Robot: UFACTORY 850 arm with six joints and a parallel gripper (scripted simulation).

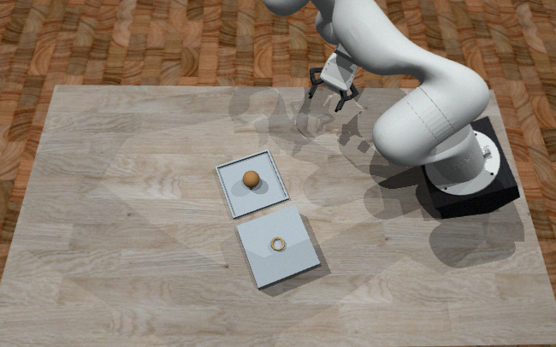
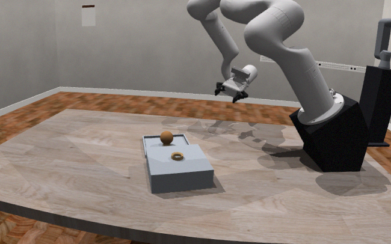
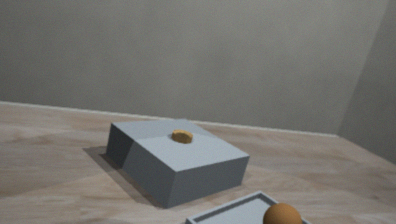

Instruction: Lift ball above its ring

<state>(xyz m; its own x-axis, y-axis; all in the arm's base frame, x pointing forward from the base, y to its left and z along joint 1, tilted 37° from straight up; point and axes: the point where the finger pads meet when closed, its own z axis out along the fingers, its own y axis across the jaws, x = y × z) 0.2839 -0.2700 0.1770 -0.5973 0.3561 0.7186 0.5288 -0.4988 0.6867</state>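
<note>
Now: the brown ball 25 cm ahead of my hand, 17 cm to the left of it and 14 cm below it. Round my hand: grey block (20 cm ahead, 39 cm to the left, 13 cm below); shallow grey tray (25 cm ahead, 17 cm to the left, 18 cm below).
</note>
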